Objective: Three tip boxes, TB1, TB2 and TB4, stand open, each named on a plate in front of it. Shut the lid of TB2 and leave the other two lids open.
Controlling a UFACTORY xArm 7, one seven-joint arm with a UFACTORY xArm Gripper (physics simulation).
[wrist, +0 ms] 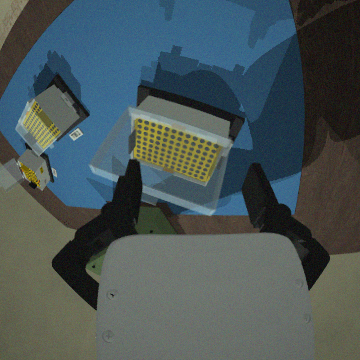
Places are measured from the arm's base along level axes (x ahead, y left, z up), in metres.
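Pixels of known places: gripper, fingertip midpoint: (194, 174).
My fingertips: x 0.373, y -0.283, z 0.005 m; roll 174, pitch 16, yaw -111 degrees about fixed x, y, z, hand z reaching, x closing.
Observation:
Ahead of a thing's pixels: the offset from my fingertips to its top centre. "spot": to the spot under its first point. Level surfaces: height alone.
The nearest tip box {0.049 m back, 0.065 m left, 0.074 m down} (182, 112) is in the middle of the wrist view, a grey box with rows of yellow tips. Its clear lid {spot: 0.022 m back, 0.001 m right, 0.006 m up} (200, 197) stands open on the side towards the gripper. A second open tip box {0.045 m ahead, 0.315 m left, 0.062 m down} (57, 107) is at the left, and a third tip box {0.079 m back, 0.583 m left, 0.074 m down} (37, 165) is below it with its clear lid (9, 175) open. No names are readable, so I cannot tell which is TB2. My gripper (194, 174) is open and empty; its left finger overlaps the near box's lid in the view, and its right finger is to the right of that lid. Their height gap is unclear.
The boxes are on a blue mat {0.140 m down} (225, 30) over a brown wooden table {0.143 m down} (330, 200). Small white code tags {spot: 0.010 m back, 0.303 m left, 0.138 m down} (75, 134) {spot: 0.119 m back, 0.541 m left, 0.138 m down} (54, 172) lie beside the two left boxes. A green panel (155, 221) shows behind the left finger. Dark shadows cross the mat and the table's right side.

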